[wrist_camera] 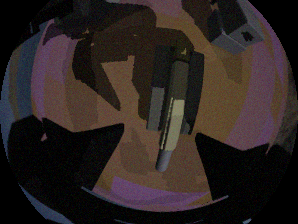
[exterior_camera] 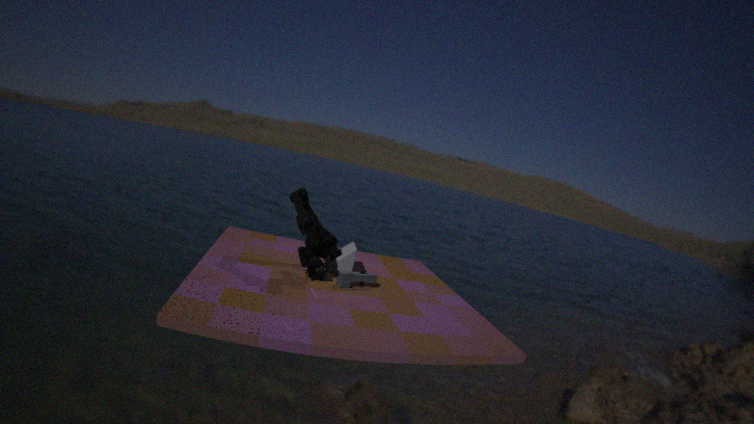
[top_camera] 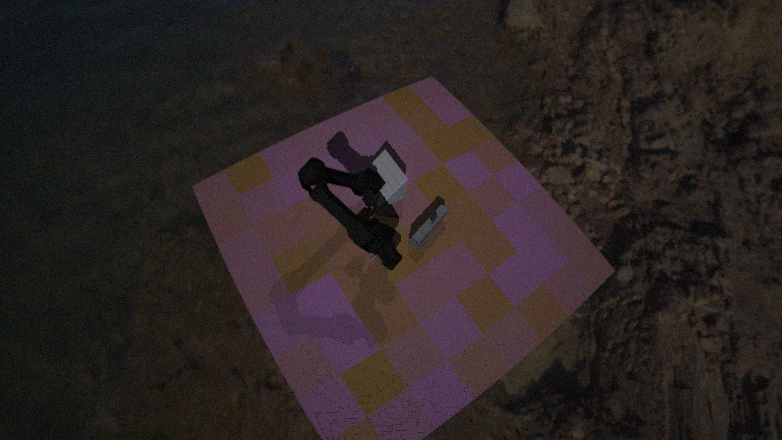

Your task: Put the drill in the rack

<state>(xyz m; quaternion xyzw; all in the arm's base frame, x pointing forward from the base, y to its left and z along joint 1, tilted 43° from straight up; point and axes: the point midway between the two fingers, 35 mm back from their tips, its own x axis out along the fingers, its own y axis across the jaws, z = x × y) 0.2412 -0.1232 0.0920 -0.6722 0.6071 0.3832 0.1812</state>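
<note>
Right now the drill is 10 mm behind my gripper tip, 30 mm to the left of it and 20 mm above it. Also, from my gripper tip: light grey housing (10 mm ahead, 230 mm to the left, 20 mm above); grey-green block (10 mm behind, 50 mm to the left).
</note>
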